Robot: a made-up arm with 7 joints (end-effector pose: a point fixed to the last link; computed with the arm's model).
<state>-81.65 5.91 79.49 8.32 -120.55 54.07 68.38</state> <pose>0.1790 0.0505 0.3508 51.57 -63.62 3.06</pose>
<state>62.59 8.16 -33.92 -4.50 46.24 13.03 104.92</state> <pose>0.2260 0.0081 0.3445 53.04 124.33 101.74</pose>
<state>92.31 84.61 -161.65 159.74 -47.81 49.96 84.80</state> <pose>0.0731 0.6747 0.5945 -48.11 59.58 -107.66</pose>
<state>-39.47 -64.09 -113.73 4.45 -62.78 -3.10 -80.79</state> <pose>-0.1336 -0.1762 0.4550 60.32 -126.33 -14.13</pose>
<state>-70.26 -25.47 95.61 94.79 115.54 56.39 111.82</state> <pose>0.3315 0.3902 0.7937 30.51 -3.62 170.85</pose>
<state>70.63 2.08 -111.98 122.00 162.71 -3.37 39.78</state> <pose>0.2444 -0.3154 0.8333 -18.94 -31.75 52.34</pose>
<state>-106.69 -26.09 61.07 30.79 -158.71 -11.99 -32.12</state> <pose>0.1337 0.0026 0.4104 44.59 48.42 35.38</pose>
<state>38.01 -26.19 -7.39 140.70 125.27 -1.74 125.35</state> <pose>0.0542 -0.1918 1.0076 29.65 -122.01 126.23</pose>
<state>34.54 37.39 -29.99 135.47 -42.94 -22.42 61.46</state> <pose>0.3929 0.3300 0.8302 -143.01 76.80 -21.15</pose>
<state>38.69 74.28 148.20 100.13 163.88 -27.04 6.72</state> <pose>0.0060 0.3023 0.7130 -61.09 5.05 -80.10</pose>
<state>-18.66 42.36 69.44 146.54 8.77 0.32 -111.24</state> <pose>0.4538 -0.0935 0.9640 105.57 -101.74 84.98</pose>
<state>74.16 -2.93 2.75 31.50 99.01 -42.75 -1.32</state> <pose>0.2755 0.1337 0.5982 103.28 -114.51 -87.82</pose>
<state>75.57 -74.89 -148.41 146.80 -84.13 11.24 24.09</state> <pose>0.0753 -0.6930 0.4518 -1.41 -147.54 -28.42</pose>
